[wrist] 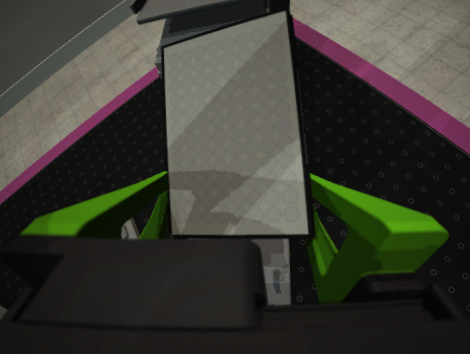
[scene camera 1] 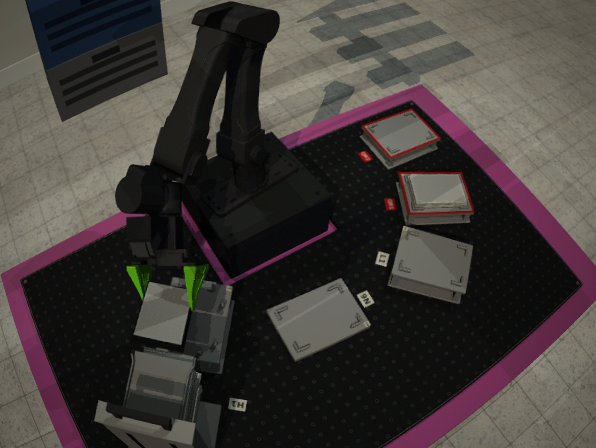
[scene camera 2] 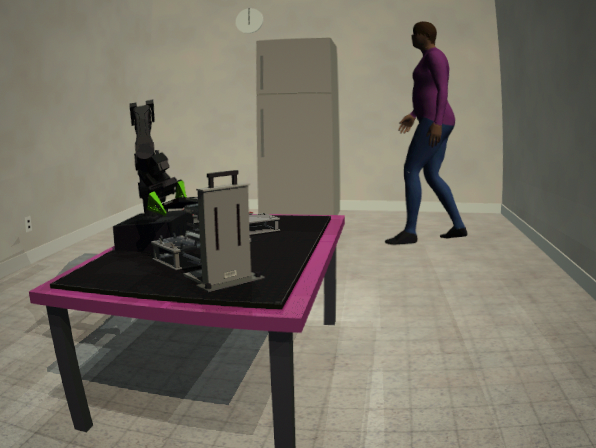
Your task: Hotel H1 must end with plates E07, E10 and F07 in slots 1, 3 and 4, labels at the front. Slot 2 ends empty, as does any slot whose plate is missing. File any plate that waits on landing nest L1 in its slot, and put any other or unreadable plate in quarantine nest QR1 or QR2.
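Frame: origin at the arm's base, x ahead, y left, z up, level; centimetres.
Seen in the pictures: gripper, fingertip midpoint: (wrist: 234, 177) (scene camera 1: 169, 309) (scene camera 2: 177, 210); arm's base at its link origin: (scene camera 1: 250, 184) (scene camera 2: 153, 217).
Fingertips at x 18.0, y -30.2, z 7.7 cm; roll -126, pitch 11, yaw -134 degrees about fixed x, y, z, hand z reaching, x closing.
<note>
Offsets run from my fingertips to a thing's top centre. "spot": to the spot under its first point.
My gripper (scene camera 1: 168, 303) (scene camera 2: 175, 205) (wrist: 234, 177) is shut on a pale-topped, dark-edged plate {dz +5.0, dx +1.5, dy -1.7 cm} (scene camera 1: 162, 320) (wrist: 235, 125) with a pattern of round wells. It holds the plate raised, between the arm's base and hotel H1 (scene camera 1: 145, 425) (scene camera 2: 225, 235). No label on the held plate shows. The hotel's slots are largely hidden, so I cannot tell which hold plates. Landing nest L1 {dz -11.4, dx +16.9, dy +49.7 cm} (scene camera 1: 432, 260) carries no plate. One red-rimmed quarantine nest {spot: dz -13.0, dx +12.2, dy +68.7 cm} (scene camera 1: 470, 202) bears a pale plate {dz -11.6, dx +5.1, dy +64.1 cm} (scene camera 1: 440, 187). The other red-rimmed nest {dz -12.4, dx -13.1, dy +71.6 cm} (scene camera 1: 402, 132) is empty.
A raised grey nest {dz -9.4, dx -1.6, dy +4.4 cm} (scene camera 1: 210, 345) stands beside the held plate, near the hotel. The low nest N6 {dz -15.2, dx +10.5, dy +24.5 cm} (scene camera 1: 320, 320) lies empty in the middle of the mat. The arm's black base (scene camera 1: 280, 215) stands behind. The hotel has a black top handle {spot: dz +11.7, dx +17.1, dy -15.9 cm} (scene camera 2: 222, 174).
</note>
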